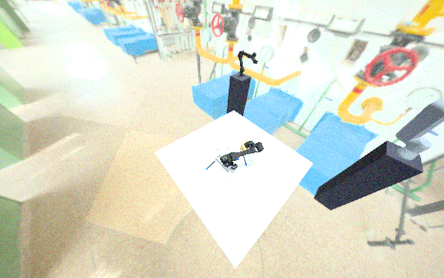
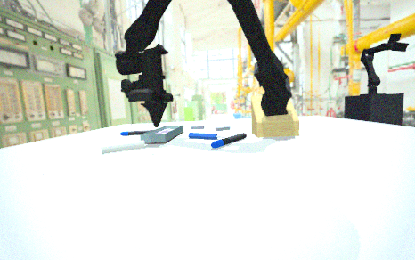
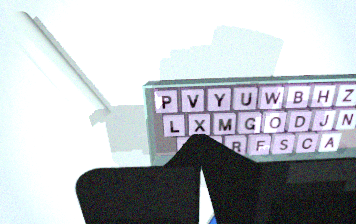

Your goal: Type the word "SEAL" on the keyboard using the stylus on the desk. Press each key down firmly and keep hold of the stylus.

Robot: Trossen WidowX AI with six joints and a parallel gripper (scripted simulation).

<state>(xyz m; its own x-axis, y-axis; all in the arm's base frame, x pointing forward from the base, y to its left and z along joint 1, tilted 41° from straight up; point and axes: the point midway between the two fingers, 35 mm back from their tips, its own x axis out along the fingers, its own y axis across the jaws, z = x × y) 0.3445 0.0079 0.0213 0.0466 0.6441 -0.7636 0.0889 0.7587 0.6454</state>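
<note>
Now: the S key 70 mm to the right of my gripper tip, 30 mm below it and 30 mm behind it. Also, from my gripper tip: white cylinder: 100 mm to the left, 60 mm ahead, 30 mm below; blue stylus: 160 mm behind, 30 mm below, 10 mm to the left; grey piece: 200 mm behind, 180 mm to the right, 40 mm below.
</note>
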